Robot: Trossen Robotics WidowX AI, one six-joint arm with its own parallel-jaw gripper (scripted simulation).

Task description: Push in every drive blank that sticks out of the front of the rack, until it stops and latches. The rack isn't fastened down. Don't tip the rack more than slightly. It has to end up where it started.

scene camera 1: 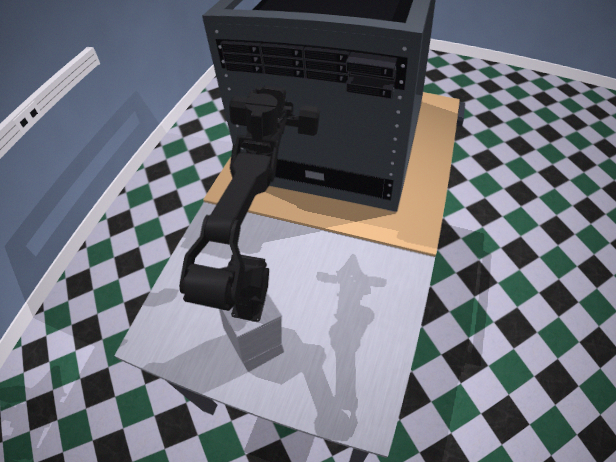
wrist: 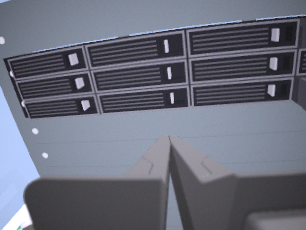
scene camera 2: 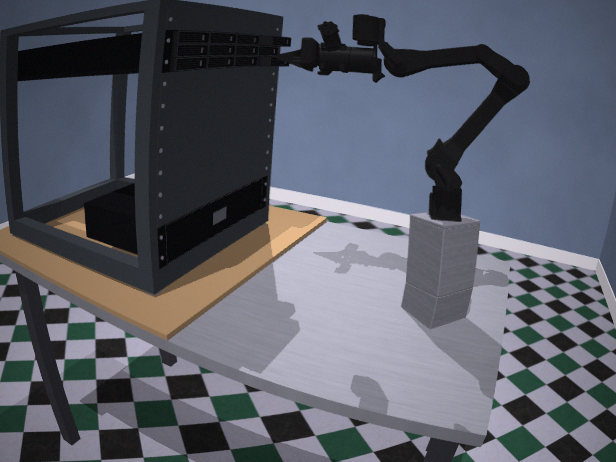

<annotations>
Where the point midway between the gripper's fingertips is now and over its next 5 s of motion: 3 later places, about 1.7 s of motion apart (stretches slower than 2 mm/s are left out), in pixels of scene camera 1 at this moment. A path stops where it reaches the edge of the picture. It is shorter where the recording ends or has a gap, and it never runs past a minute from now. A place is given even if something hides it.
My gripper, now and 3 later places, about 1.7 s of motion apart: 282,94; 301,102; 313,103; 321,85
</annotations>
